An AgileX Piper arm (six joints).
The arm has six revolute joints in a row. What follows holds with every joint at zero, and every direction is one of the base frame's. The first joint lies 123 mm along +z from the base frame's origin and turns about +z. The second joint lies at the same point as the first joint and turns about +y. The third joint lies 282.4 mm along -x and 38.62 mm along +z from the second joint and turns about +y. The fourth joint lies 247.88 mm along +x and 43.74 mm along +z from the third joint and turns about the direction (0.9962, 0, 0.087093). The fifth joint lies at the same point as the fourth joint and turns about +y. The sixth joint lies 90.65 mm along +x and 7.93 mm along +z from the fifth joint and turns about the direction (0.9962, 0, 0.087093). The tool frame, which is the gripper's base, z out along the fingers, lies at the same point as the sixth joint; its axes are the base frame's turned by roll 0, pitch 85 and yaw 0 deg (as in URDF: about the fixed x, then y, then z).
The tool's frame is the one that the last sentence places.
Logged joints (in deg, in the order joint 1, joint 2, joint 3, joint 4, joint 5, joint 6), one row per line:
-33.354, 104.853, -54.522, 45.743, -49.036, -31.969
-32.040, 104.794, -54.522, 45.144, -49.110, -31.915
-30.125, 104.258, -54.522, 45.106, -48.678, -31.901
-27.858, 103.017, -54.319, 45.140, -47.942, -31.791
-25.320, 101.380, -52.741, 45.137, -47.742, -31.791
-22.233, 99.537, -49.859, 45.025, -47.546, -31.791
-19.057, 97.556, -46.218, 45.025, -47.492, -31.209
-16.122, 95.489, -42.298, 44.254, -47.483, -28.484
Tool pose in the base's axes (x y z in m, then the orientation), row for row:
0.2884, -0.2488, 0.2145, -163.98, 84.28, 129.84
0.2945, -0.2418, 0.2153, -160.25, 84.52, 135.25
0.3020, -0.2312, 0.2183, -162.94, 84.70, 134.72
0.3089, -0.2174, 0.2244, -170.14, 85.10, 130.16
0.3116, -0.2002, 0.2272, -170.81, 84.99, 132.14
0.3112, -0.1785, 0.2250, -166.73, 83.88, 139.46
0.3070, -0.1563, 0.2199, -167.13, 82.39, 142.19
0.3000, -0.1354, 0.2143, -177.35, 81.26, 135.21
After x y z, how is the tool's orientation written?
As angles about the fixed x, y, z axes (roll, pitch, yaw), in degrees.
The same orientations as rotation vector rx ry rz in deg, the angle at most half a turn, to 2 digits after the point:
53.52, 84.53, -50.72
51.79, 84.97, -49.82
50.18, 85.45, -48.04
48.39, 85.71, -45.63
46.33, 86.62, -43.60
43.75, 88.76, -41.38
41.59, 91.09, -38.89
40.32, 92.60, -35.17

